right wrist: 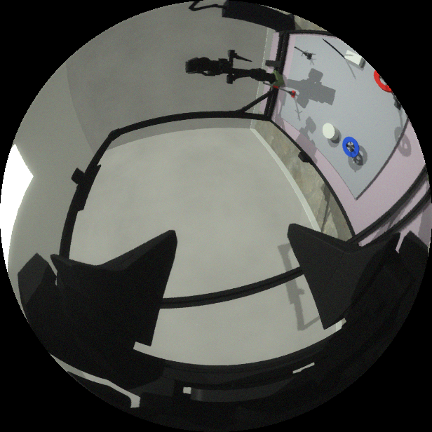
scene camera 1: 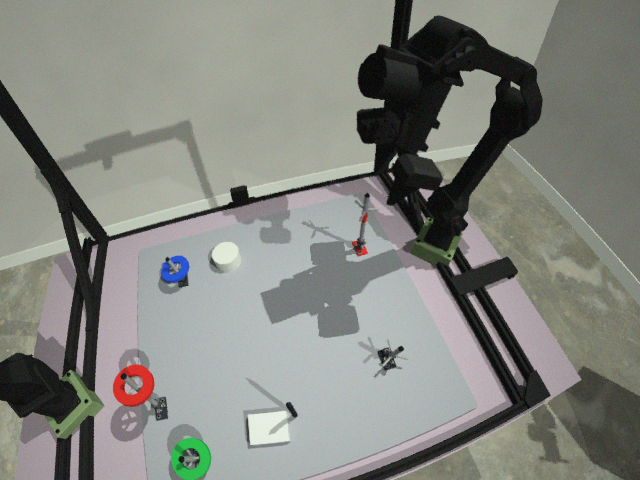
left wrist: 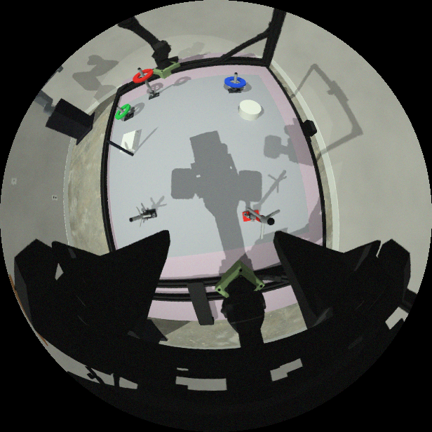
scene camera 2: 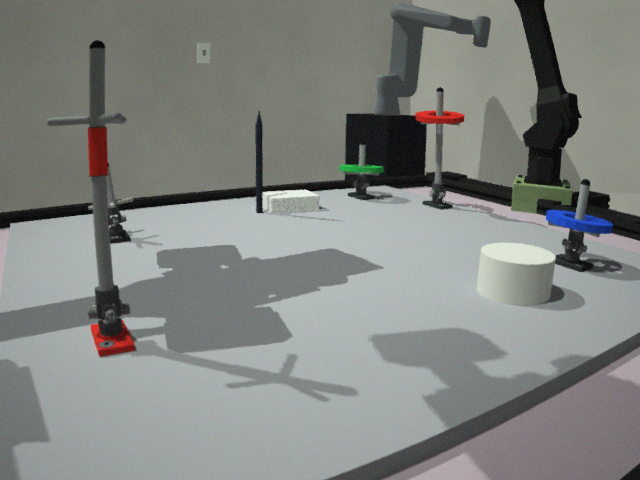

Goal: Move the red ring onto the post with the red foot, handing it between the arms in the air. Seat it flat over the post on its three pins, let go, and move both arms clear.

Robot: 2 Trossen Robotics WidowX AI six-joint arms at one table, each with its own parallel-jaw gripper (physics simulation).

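Places are measured from the left arm's base along level axes (x back, y down, z right), in centimetres.
Where they show: left gripper, fingertip midpoint: (scene camera 1: 382,188); left arm's base at its link origin: (scene camera 1: 439,237); right arm's base at its link origin: (scene camera 1: 63,402) (scene camera 2: 542,182).
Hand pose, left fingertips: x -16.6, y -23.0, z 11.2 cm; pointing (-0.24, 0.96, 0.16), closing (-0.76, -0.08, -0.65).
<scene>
Each offset is from my left fingertips to the top centre of the thing. "pt": to the spot under its first point.
The red ring @[dx -48.2, dy +12.0, dz +17.9 cm] (scene camera 1: 133,400) (scene camera 2: 454,118) (left wrist: 136,78) (right wrist: 377,80) sits high around a tall grey post with a black foot @[pt dx -49.8, dy +25.1, dz +17.2 cm] (scene camera 1: 161,408), at the lower left in scene camera 1. The post with the red foot @[pt dx +4.7, dy +19.3, dz +4.6 cm] (scene camera 1: 362,232) (scene camera 2: 102,232) (left wrist: 262,218) stands upright with no ring on it; its pins stick out near the top, above a red band. My left gripper (left wrist: 223,237) is open and empty, high above the table, at the upper right in scene camera 1. My right gripper (right wrist: 233,233) is open and empty in the right wrist view, with the wall beyond its fingers.
A blue ring @[dx -25.7, dy +21.1, dz +36.3 cm] (scene camera 1: 185,269) and a green ring @[dx -52.1, dy +21.2, dz +5.2 cm] (scene camera 1: 205,458) sit on short posts. A white cylinder @[dx -15.0, dy +22.9, dz +29.9 cm] (scene camera 1: 225,256) (scene camera 2: 515,273) stands near the blue one. A white block @[dx -39.6, dy +24.5, dz -1.8 cm] (scene camera 1: 258,428) lies beside a thin dark upright rod @[dx -34.8, dy +12.5, dz -4.2 cm] (scene camera 2: 258,160). Another bare post @[pt dx -16.7, dy +23.8, dz -13.4 cm] (scene camera 1: 387,358) stands at the lower right.
</scene>
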